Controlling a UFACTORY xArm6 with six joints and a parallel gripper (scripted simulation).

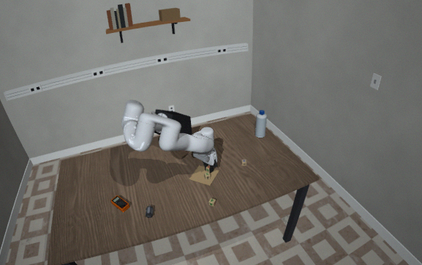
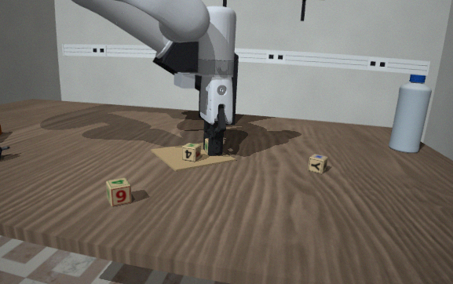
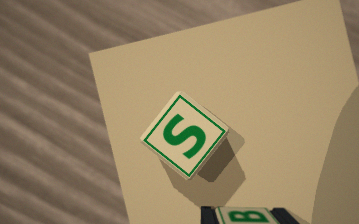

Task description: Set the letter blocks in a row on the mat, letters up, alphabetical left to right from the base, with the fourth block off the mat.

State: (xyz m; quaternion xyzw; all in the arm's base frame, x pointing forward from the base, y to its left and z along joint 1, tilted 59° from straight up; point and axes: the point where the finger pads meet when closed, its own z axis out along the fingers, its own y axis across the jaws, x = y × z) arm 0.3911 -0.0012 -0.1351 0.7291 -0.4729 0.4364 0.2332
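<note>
Now: the tan mat 5 cm to the right of my hand, 2 cm below it and 1 cm ahead of it. Also, from my hand: white bottle 54 cm to the left, 7 cm above, 4 cm behind; then orange meter 57 cm to the right, 11 cm behind, 1 cm below; then grey device 46 cm to the right, 4 cm ahead, 1 cm below.
</note>
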